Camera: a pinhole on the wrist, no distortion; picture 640 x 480 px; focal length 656.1 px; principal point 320.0 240.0 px. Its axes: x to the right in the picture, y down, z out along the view. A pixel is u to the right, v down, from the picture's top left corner.
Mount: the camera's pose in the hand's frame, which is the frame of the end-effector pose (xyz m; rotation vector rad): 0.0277 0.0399 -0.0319 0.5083 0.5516 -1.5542
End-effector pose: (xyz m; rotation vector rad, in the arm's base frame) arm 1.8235 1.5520 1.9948 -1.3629 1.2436 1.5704
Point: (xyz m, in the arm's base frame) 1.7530 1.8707 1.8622
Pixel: 23.5 392.1
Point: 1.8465 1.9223 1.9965
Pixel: 156.2 120.9
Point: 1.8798 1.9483 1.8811
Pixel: 223.7 287.6
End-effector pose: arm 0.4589 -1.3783 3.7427 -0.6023 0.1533 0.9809
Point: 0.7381 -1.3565 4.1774
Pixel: 456.8 214.4
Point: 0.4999 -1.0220 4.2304
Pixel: outside the picture
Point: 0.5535 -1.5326 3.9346
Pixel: outside the picture
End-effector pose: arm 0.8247 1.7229 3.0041 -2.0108 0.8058 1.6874
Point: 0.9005 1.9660 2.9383
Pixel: 619.3 254.6
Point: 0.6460 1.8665 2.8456
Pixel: outside the picture
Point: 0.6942 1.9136 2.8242
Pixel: 104.8 447.2
